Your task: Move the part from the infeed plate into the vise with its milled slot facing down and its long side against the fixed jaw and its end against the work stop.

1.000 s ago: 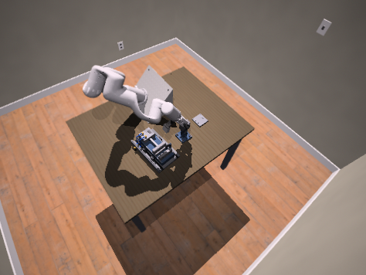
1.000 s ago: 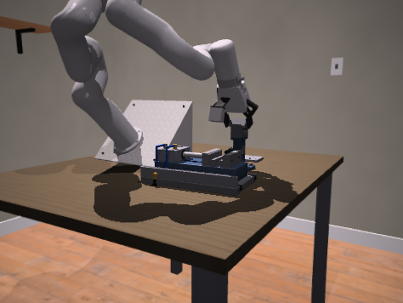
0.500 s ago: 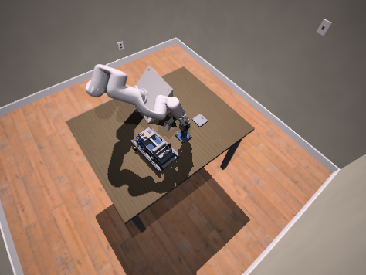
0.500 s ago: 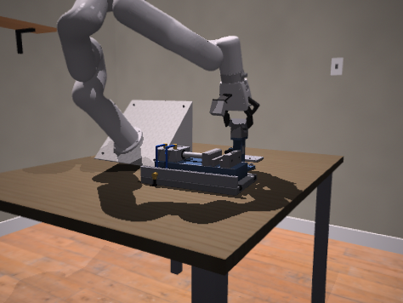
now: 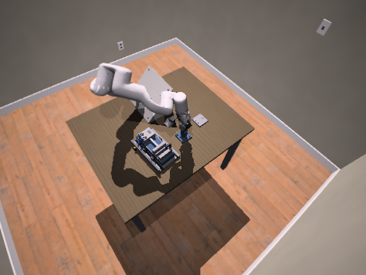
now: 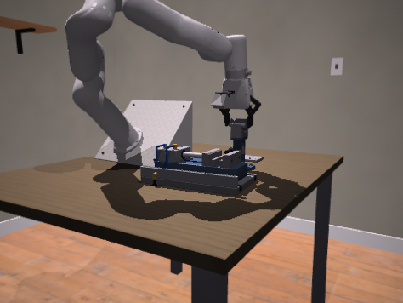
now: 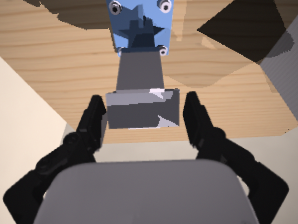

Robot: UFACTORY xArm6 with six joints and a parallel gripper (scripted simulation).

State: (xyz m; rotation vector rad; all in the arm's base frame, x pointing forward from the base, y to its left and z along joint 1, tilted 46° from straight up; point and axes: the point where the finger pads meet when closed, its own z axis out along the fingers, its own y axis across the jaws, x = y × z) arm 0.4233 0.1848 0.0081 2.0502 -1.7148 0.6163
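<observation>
My hand is 1 cm above the part. Round my hand: moving jaw 21 cm to the right, 9 cm below, 5 cm ahead; then cylinder rod 23 cm to the right, 9 cm below, 1 cm behind; then work stop 16 cm to the right, 8 cm below, 7 cm ahead.
</observation>
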